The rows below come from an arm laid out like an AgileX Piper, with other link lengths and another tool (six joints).
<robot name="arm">
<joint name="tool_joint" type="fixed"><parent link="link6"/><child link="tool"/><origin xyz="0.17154 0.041 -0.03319" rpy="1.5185 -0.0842 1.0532"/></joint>
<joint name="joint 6" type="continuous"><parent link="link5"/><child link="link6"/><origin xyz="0.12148 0 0.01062" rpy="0 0 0"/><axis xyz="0.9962 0 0.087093"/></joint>
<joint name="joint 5" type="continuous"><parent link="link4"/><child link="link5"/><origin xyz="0 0 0" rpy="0 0 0"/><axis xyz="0 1 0"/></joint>
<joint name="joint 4" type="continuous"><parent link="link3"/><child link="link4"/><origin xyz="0.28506 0 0.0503" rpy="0 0 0"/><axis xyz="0.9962 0 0.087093"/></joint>
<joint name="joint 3" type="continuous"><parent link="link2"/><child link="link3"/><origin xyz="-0.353 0 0.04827" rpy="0 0 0"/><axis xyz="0 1 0"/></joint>
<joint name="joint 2" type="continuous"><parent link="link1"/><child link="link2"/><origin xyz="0 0 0" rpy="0 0 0"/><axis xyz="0 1 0"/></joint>
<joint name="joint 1" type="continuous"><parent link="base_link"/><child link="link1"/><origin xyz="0 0 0.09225" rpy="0 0 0"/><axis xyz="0 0 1"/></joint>
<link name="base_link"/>
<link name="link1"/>
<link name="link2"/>
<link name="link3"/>
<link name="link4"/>
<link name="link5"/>
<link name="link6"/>
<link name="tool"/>
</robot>
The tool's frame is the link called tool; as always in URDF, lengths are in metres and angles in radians. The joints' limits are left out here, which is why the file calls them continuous.
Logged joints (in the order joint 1, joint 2, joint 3, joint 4, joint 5, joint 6), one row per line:
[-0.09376, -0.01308, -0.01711, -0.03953, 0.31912, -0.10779]
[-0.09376, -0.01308, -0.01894, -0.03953, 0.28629, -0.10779]
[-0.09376, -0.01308, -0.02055, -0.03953, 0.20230, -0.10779]
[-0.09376, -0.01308, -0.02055, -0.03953, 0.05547, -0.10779]
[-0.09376, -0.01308, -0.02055, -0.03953, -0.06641, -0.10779]
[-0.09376, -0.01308, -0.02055, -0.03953, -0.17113, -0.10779]
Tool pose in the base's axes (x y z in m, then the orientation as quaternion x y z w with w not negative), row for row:
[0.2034, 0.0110, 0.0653, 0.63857, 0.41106, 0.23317, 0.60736]
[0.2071, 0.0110, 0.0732, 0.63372, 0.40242, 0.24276, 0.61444]
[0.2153, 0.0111, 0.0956, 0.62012, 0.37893, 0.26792, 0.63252]
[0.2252, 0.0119, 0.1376, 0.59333, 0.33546, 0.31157, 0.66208]
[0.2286, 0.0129, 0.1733, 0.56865, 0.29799, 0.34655, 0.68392]
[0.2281, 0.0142, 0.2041, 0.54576, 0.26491, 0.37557, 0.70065]
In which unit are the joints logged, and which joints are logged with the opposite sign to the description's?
The joints are logged in radians. Opposite sign: joint 3.
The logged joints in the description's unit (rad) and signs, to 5 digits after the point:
[-0.09376, -0.01308, 0.01711, -0.03953, 0.31912, -0.10779]
[-0.09376, -0.01308, 0.01894, -0.03953, 0.28629, -0.10779]
[-0.09376, -0.01308, 0.02055, -0.03953, 0.20230, -0.10779]
[-0.09376, -0.01308, 0.02055, -0.03953, 0.05547, -0.10779]
[-0.09376, -0.01308, 0.02055, -0.03953, -0.06641, -0.10779]
[-0.09376, -0.01308, 0.02055, -0.03953, -0.17113, -0.10779]

